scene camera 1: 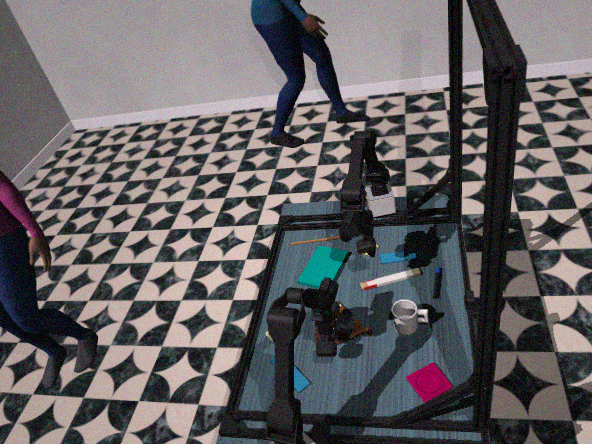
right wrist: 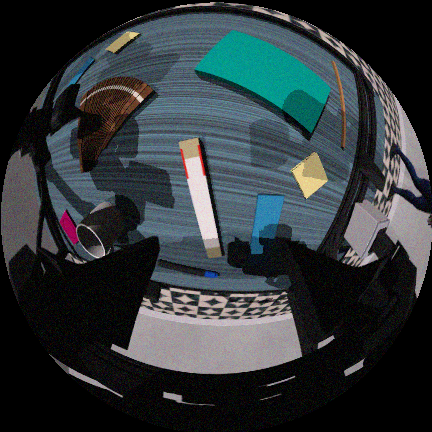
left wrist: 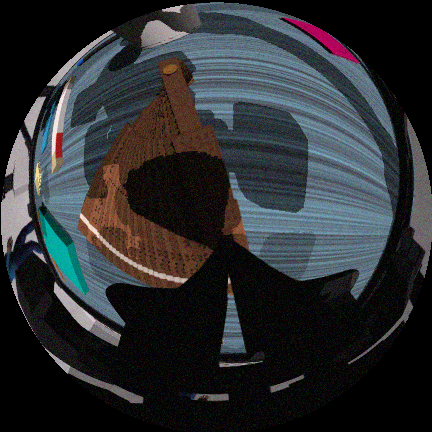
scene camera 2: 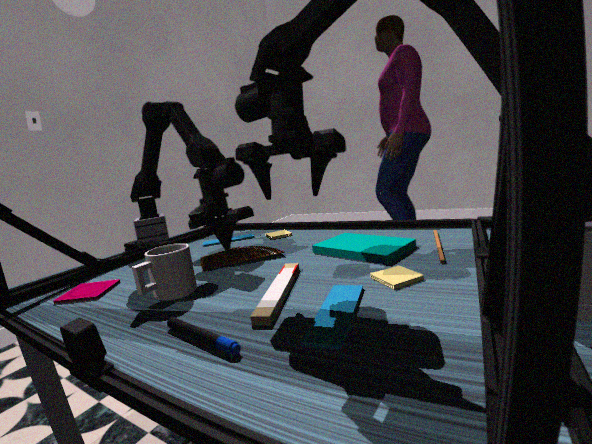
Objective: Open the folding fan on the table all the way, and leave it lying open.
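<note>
The brown folding fan lies partly open on the table as a wedge, its riveted end toward the mug. A white stripe runs along its wide outer edge. In scene camera 1 the left arm hides much of it. My left gripper is shut and empty, its tips down at the fan, near one side edge in the left wrist view; contact is hard to tell. My right gripper is open and empty, high above the table and away from the fan.
A grey mug stands near the fan's riveted end. A white and red bar, teal block, blue strip, dark marker, pink square, yellow pads and an orange stick lie around.
</note>
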